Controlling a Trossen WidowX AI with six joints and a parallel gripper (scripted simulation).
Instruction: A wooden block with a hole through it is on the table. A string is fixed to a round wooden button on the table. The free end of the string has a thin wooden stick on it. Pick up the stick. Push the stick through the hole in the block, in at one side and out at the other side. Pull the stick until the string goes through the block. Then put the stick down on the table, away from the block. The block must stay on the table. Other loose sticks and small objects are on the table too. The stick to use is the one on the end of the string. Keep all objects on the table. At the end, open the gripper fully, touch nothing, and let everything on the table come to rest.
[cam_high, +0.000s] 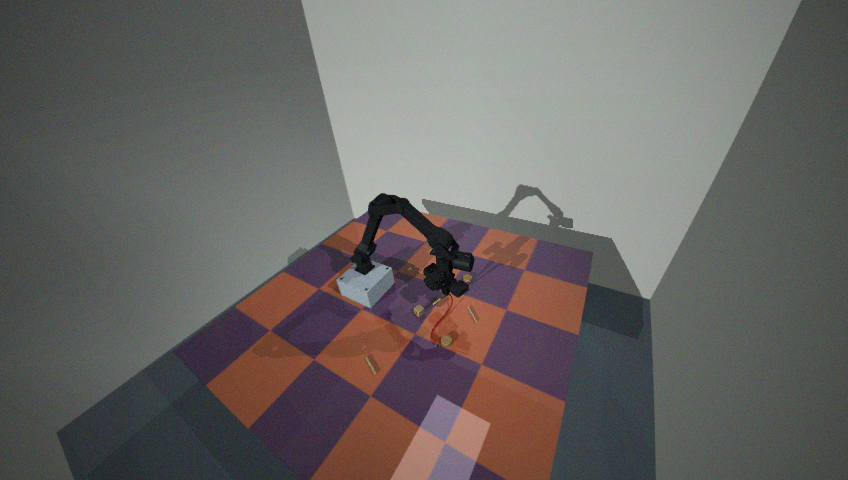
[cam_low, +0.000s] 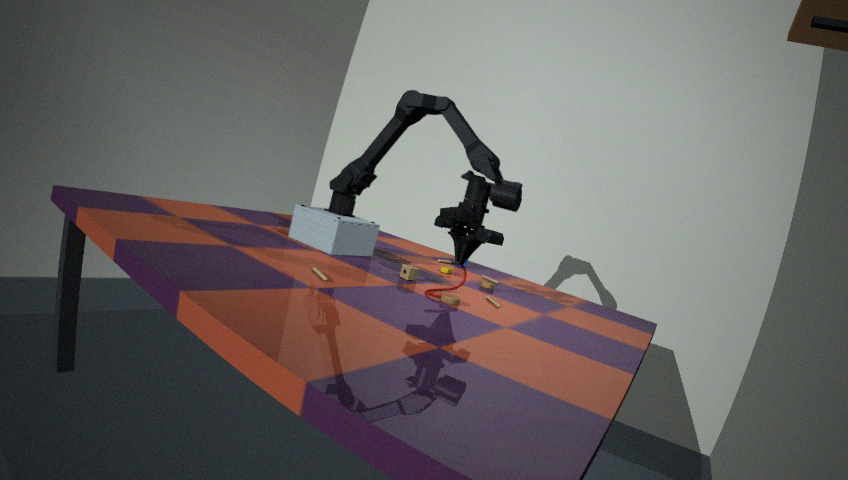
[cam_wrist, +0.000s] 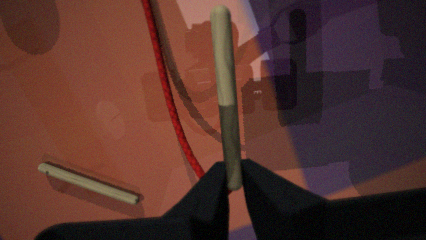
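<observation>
Now: gripper tip 7 cm past the wooden block, 9 cm to the left of it and 4 cm above it. Also, from my gripper tip: yellow piece 13 cm behind, 17 cm to the left, 5 cm below; then thin wooden stick 1 cm to the right; then blue cube 21 cm behind, 38 cm to the left, 4 cm below.
</observation>
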